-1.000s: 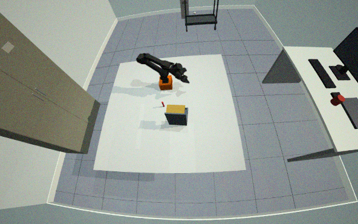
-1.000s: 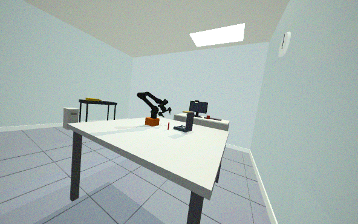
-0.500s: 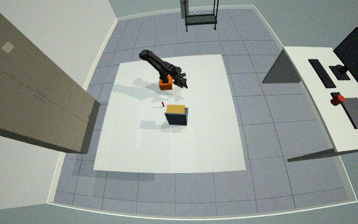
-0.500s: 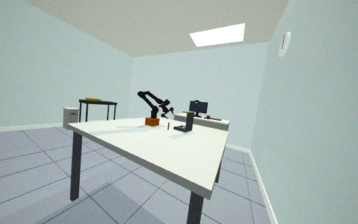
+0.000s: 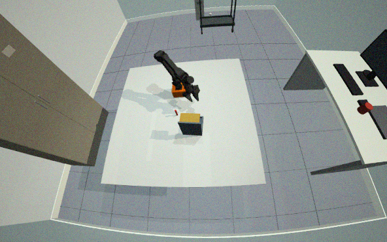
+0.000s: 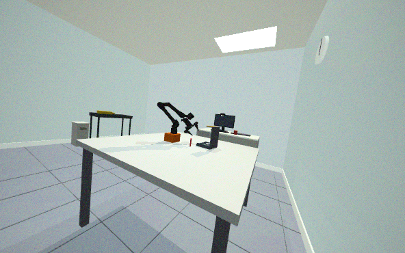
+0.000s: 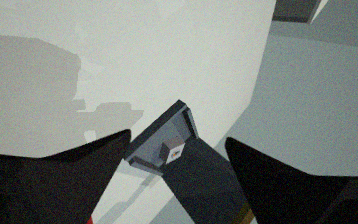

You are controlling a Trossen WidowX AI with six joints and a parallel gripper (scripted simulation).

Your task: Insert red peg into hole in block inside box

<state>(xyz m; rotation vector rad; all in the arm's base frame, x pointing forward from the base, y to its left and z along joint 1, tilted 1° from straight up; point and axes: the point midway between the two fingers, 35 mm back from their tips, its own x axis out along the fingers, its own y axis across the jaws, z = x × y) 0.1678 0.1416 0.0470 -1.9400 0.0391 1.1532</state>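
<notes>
My gripper tip is now 17 cm to the left of the red peg, 7 cm above it and 6 cm short of it. Round my gripper tip: yellow roof (21 cm ahead, 11 cm above, 3 cm to the right).
</notes>
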